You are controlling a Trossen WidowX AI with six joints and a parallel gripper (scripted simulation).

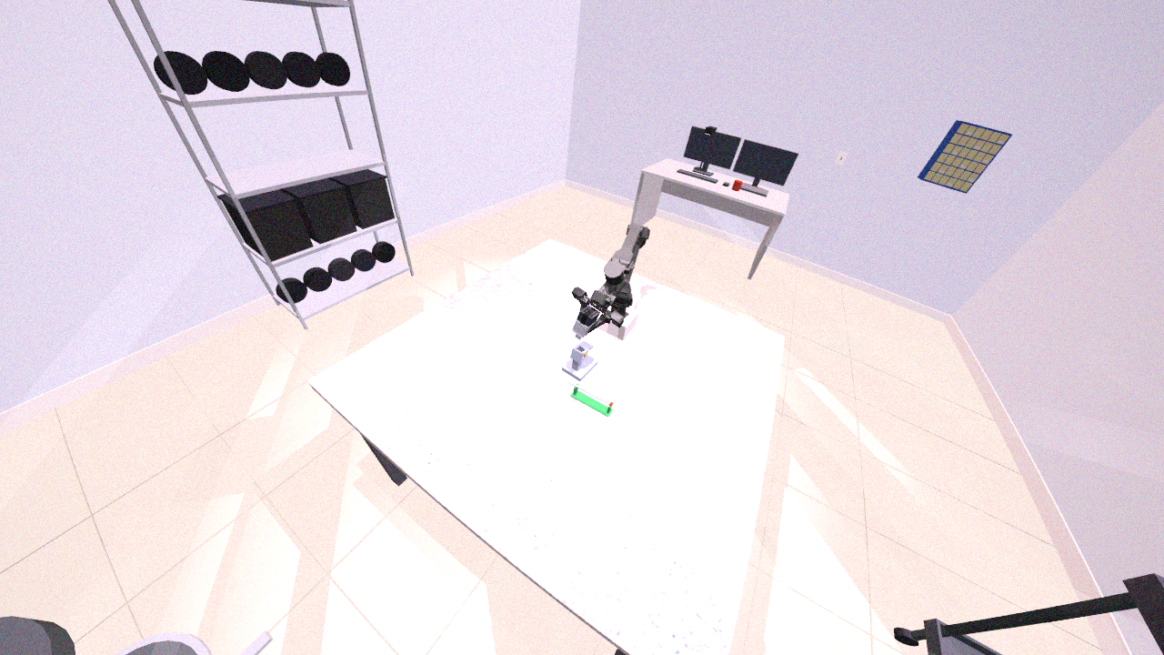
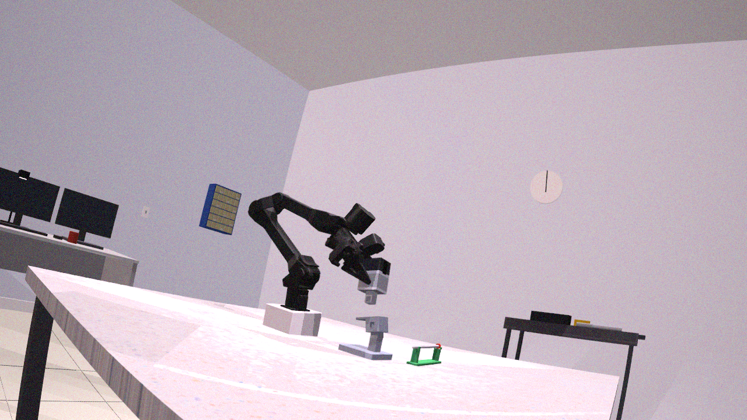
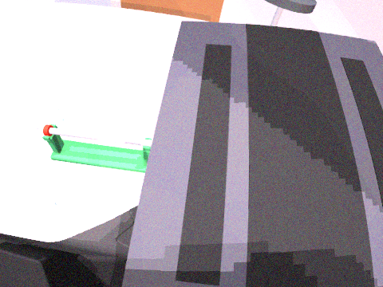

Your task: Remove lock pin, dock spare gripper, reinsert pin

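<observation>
Now: gripper tip 150 mm above the cradle, 140 mm to the right of it and 90 mm short of it. The rest, counted from my gripper tip: spare gripper 10 mm behind, 10 mm above; then grey mount 120 mm below, 20 mm to the left.
</observation>
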